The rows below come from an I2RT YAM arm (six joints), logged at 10 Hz.
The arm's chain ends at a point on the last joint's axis. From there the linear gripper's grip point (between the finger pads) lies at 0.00 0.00 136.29 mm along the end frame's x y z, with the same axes.
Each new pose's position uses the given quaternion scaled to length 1; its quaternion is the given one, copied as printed.
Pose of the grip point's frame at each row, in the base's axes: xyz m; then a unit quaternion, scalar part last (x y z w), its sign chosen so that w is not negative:
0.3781 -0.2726 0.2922 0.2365 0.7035 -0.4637 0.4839
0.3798 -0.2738 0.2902 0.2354 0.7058 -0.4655 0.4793
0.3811 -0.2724 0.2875 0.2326 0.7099 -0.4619 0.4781
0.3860 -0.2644 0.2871 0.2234 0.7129 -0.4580 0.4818
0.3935 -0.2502 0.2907 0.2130 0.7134 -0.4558 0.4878
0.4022 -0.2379 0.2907 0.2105 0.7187 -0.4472 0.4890
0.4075 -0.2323 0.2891 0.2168 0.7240 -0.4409 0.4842
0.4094 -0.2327 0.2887 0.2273 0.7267 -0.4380 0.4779
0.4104 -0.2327 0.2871 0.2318 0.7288 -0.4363 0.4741
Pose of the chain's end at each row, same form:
0.3152 -0.1525 0.3061 0.2365 0.7035 -0.4637 0.4839
0.3175 -0.1535 0.3048 0.2354 0.7058 -0.4655 0.4793
0.3179 -0.1527 0.3033 0.2326 0.7099 -0.4619 0.4781
0.3203 -0.1461 0.3029 0.2234 0.7129 -0.4580 0.4818
0.3251 -0.1332 0.3055 0.2130 0.7134 -0.4558 0.4878
0.3321 -0.1222 0.3073 0.2105 0.7187 -0.4472 0.4890
0.3380 -0.1167 0.3085 0.2168 0.7240 -0.4409 0.4842
0.3419 -0.1163 0.3104 0.2273 0.7267 -0.4380 0.4779
0.3438 -0.1161 0.3102 0.2318 0.7288 -0.4363 0.4741

